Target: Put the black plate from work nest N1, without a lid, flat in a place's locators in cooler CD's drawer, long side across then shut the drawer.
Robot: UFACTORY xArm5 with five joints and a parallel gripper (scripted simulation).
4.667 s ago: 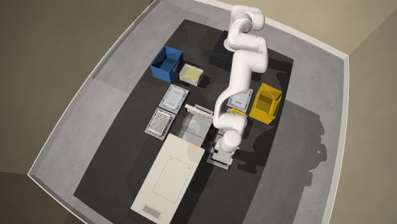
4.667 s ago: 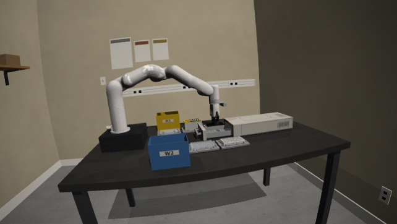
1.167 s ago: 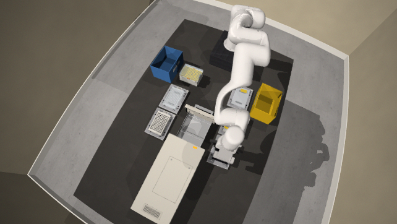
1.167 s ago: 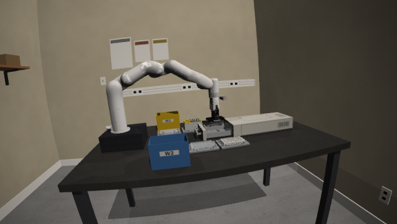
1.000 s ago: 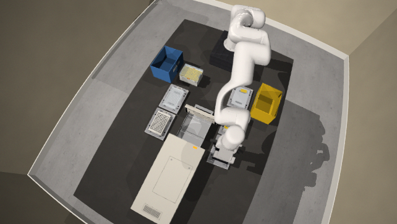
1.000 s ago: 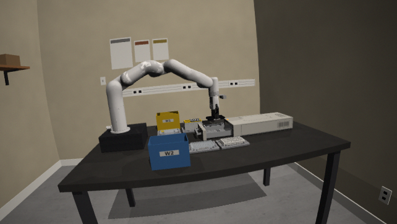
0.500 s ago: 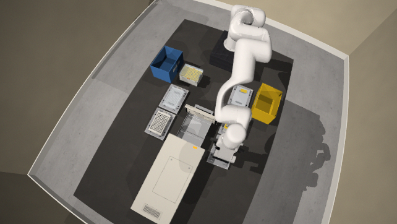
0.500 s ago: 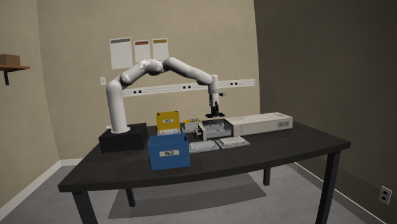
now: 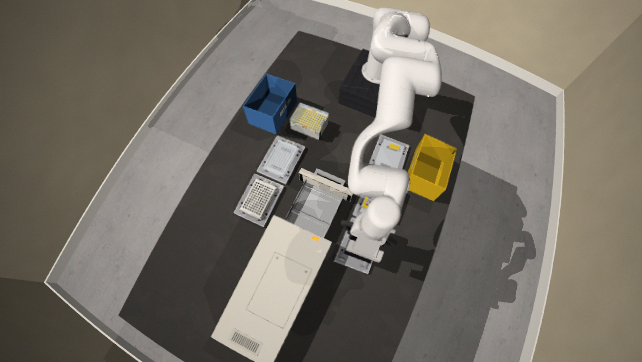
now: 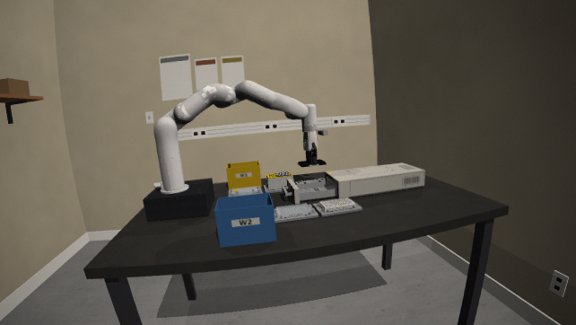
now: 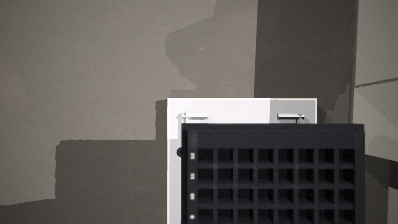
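Right now the drawer is 19 cm to the right of my hand, 9 cm below it and 3 cm behind it. The rest, counted from my hand: cooler CD: 19 cm to the right, 12 cm ahead, 9 cm below; black plate: 1 cm below; work nest N1: 12 cm below.
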